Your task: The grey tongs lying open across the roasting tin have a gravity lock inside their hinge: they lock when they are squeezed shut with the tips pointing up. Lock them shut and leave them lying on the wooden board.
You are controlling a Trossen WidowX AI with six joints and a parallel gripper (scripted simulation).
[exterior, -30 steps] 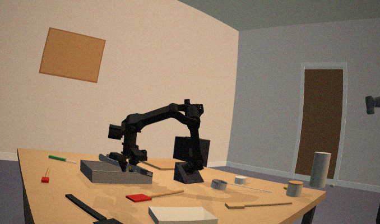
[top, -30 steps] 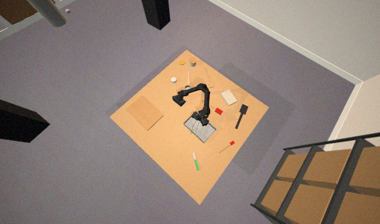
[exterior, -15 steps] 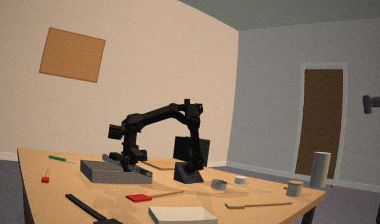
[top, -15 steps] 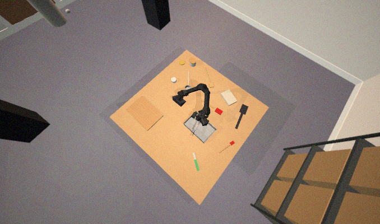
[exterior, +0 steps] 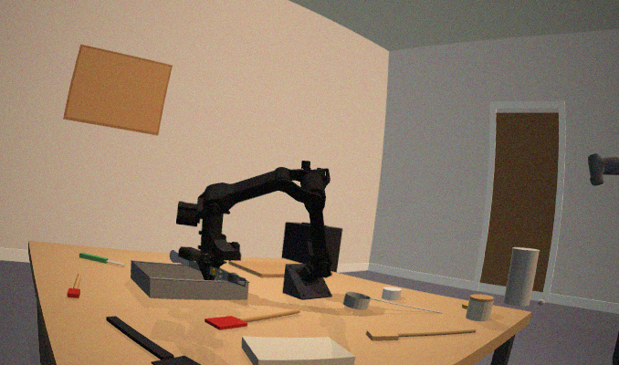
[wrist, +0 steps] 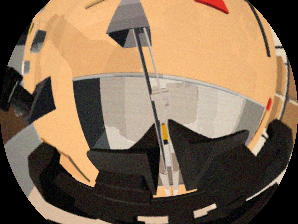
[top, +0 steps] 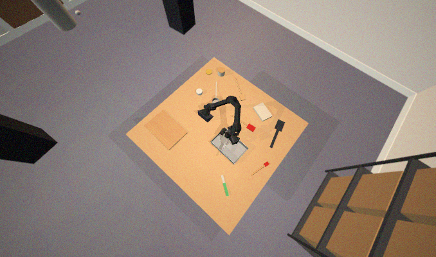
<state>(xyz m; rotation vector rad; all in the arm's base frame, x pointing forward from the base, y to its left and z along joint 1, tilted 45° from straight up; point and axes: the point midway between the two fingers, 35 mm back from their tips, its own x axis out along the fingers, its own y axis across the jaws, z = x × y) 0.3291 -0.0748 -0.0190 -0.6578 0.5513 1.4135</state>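
The grey roasting tin is 40 mm ahead of my gripper tip, 50 mm to the right of it and 10 mm below it. Also, from my gripper tip: small red brush: 400 mm ahead, 40 mm to the right, 30 mm below; red spatula: 50 mm ahead, 230 mm to the left, 30 mm below; green-handled tool: 200 mm ahead, 370 mm to the right, 30 mm below.
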